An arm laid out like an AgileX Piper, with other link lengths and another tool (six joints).
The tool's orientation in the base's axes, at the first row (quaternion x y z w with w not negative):
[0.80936 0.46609 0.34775 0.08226]
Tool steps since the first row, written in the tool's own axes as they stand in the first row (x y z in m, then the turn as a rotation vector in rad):
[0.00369 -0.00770 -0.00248 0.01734 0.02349 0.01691]
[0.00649 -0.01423 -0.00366 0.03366 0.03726 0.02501]
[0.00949 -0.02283 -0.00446 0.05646 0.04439 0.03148]
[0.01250 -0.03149 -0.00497 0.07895 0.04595 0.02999]
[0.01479 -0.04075 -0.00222 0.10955 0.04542 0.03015]
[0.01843 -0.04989 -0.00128 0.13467 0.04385 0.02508]
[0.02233 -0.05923 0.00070 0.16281 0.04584 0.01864]
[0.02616 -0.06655 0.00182 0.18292 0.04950 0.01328]
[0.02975 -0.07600 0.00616 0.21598 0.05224 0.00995]
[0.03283 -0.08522 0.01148 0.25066 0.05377 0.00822]
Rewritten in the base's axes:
[-0.00576 0.00677 0.00012 0.03281 0.00434 0.00658]
[-0.01016 0.01242 -0.00063 0.05287 0.01153 0.01478]
[-0.01570 0.01945 -0.00251 0.06936 0.02734 0.02431]
[-0.02109 0.02658 -0.00462 0.07677 0.04445 0.03707]
[-0.02505 0.03407 -0.00979 0.08641 0.06961 0.05159]
[-0.02964 0.04225 -0.01290 0.09020 0.08989 0.06686]
[-0.03362 0.05095 -0.01675 0.09658 0.11041 0.08625]
[-0.03677 0.05832 -0.01907 0.10221 0.12369 0.10169]
[-0.03942 0.06728 -0.02488 0.11269 0.14837 0.12150]
[-0.04145 0.07588 -0.03156 0.12388 0.17535 0.14035]

